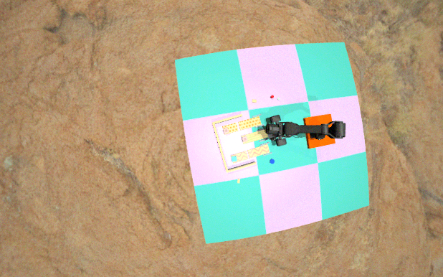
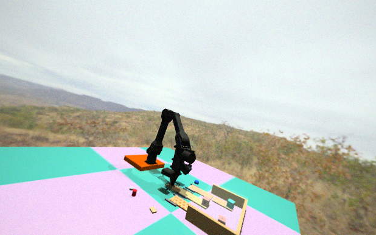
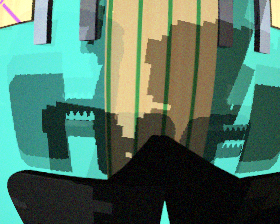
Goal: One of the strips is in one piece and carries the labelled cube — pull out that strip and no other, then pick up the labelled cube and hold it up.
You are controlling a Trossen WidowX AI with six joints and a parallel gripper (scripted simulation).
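Now: the striped strip 100 mm ahead of my gripper tip and 10 mm to the left of it. Also, from my gripper tip: red cylinder (30 mm behind, 220 mm to the right, 10 mm above); blue piece (50 mm ahead, 190 mm to the left).
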